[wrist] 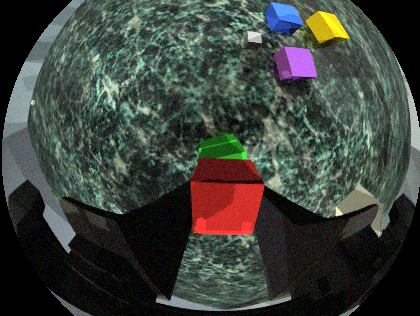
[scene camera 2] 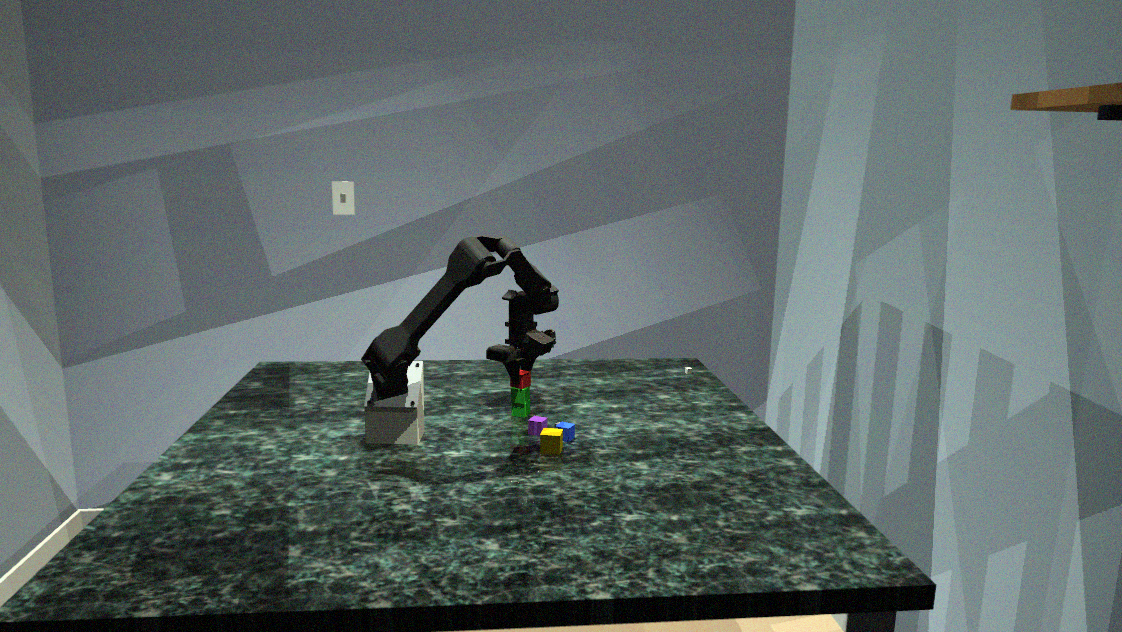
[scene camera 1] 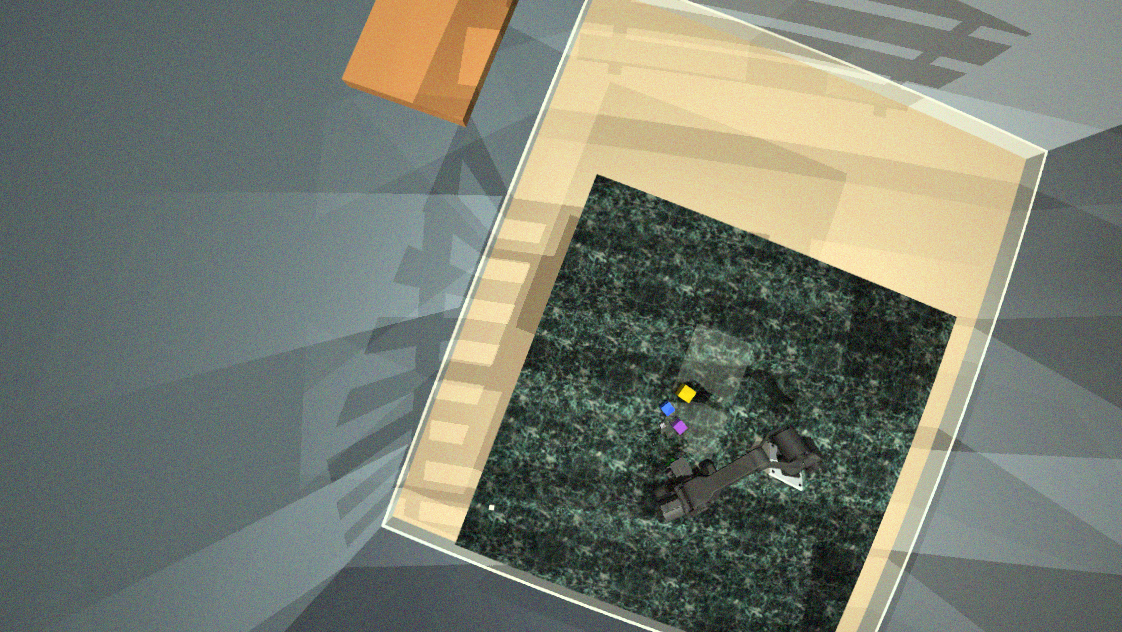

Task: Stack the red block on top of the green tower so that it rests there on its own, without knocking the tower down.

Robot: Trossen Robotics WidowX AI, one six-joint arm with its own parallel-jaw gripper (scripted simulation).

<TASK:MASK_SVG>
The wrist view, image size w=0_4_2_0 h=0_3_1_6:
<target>my gripper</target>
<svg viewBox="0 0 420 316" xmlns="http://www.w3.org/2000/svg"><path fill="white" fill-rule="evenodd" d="M8 198L17 238L37 275L66 303L92 316L340 316L360 306L387 274L403 246L416 209L401 194L388 212L391 220L379 238L371 228L379 211L375 203L348 214L323 218L264 186L254 227L268 300L288 296L291 300L251 310L199 311L156 303L156 299L170 302L193 227L191 179L126 214L62 197L61 209L76 232L68 244L69 254L43 216L43 195L29 179Z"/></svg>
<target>red block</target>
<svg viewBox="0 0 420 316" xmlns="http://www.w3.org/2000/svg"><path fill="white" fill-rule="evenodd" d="M199 157L194 173L191 175L191 178L193 178L191 179L191 220L193 220L194 232L197 232L197 234L253 234L255 219L258 218L259 206L261 206L264 190L263 179L259 177L261 174L255 169L254 163L251 162L251 159Z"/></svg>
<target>purple block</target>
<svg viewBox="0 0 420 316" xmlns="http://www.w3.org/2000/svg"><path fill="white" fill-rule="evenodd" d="M276 52L274 57L280 81L310 80L310 78L318 78L310 50L283 46L279 52Z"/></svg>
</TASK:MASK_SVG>
